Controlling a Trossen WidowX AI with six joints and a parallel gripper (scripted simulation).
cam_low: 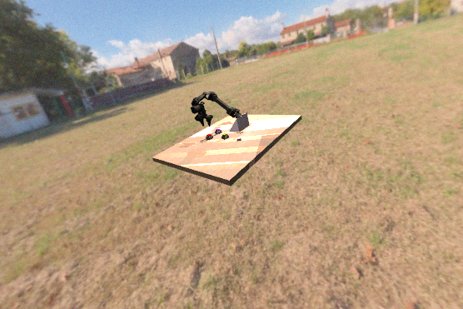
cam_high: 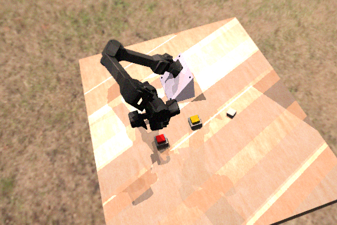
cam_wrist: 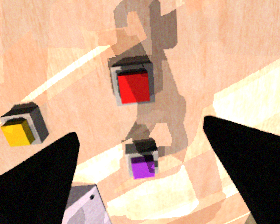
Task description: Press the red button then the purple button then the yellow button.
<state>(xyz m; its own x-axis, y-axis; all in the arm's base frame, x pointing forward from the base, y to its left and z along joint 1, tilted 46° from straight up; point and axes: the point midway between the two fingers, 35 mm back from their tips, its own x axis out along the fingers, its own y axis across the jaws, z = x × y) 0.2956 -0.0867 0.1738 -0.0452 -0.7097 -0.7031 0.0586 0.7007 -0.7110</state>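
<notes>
Right now my gripper tip is 90 mm above the red button. The rest, counted from my gripper tip: yellow button (30 mm behind, 170 mm to the left, 90 mm below); small white block (20 mm behind, 330 mm to the left, 110 mm below); purple button (120 mm behind, 10 mm to the left, 90 mm below).
</notes>
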